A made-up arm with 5 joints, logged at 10 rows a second.
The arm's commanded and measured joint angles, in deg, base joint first. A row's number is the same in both.
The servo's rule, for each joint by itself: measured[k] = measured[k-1] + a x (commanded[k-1-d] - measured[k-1]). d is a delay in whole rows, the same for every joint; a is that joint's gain. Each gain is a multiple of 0.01, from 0.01 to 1. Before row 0 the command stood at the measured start. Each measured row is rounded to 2 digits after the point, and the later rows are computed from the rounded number. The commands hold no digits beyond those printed.
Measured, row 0:
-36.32, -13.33, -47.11, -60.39, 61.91
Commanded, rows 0 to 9:
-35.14, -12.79, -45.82, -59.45, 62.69
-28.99, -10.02, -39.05, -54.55, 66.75
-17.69, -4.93, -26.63, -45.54, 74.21
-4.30, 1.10, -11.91, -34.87, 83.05
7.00, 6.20, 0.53, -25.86, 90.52
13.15, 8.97, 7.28, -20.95, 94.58
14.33, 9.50, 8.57, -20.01, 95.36
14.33, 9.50, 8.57, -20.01, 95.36
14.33, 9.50, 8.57, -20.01, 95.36
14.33, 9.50, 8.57, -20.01, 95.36
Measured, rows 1 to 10:
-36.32, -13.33, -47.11, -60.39, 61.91
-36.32, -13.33, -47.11, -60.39, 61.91
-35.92, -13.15, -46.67, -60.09, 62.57
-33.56, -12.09, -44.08, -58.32, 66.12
-28.16, -9.66, -38.15, -54.23, 73.00
-20.05, -6.00, -29.23, -48.03, 81.54
-10.85, -1.85, -19.11, -40.94, 89.17
-2.69, 1.83, -10.14, -34.54, 93.77
3.10, 4.44, -3.78, -29.89, 95.12
6.92, 6.16, 0.42, -26.73, 95.32
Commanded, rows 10 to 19:
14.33, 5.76, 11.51, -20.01, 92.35
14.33, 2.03, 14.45, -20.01, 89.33
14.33, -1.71, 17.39, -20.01, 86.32
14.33, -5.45, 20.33, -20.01, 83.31
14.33, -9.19, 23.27, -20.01, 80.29
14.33, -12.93, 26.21, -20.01, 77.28
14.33, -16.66, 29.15, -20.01, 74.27
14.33, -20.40, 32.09, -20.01, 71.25
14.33, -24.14, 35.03, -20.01, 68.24
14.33, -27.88, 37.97, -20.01, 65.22
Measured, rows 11 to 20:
9.44, 7.30, 3.19, -24.58, 95.35
11.10, 8.05, 5.02, -23.12, 95.36
12.20, 7.27, 7.23, -22.12, 92.80
12.92, 5.49, 9.68, -21.44, 89.85
13.40, 3.04, 12.30, -20.98, 86.85
13.72, 0.15, 15.03, -20.67, 83.84
13.93, -3.03, 17.83, -20.46, 80.82
14.07, -6.40, 20.68, -20.32, 77.81
14.16, -9.89, 23.56, -20.22, 74.80
14.22, -13.46, 26.46, -20.15, 71.78

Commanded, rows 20 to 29:
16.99, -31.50, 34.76, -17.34, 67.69
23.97, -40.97, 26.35, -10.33, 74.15
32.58, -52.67, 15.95, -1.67, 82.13
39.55, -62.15, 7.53, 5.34, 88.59
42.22, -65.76, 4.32, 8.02, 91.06
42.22, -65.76, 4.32, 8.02, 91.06
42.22, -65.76, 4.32, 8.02, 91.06
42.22, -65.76, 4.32, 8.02, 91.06
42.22, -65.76, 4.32, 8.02, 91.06
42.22, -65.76, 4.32, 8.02, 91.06
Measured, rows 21 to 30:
14.26, -17.09, 29.37, -20.11, 68.77
14.28, -20.76, 32.29, -20.08, 65.75
15.20, -24.41, 33.13, -19.20, 67.40
18.18, -30.04, 30.82, -16.36, 73.14
23.08, -37.73, 25.76, -11.66, 80.78
28.68, -46.03, 19.56, -6.22, 87.42
33.28, -52.74, 14.38, -1.66, 90.51
36.32, -57.17, 10.96, 1.44, 90.98
38.33, -60.09, 8.70, 3.55, 91.05
39.65, -62.02, 7.21, 4.98, 91.06

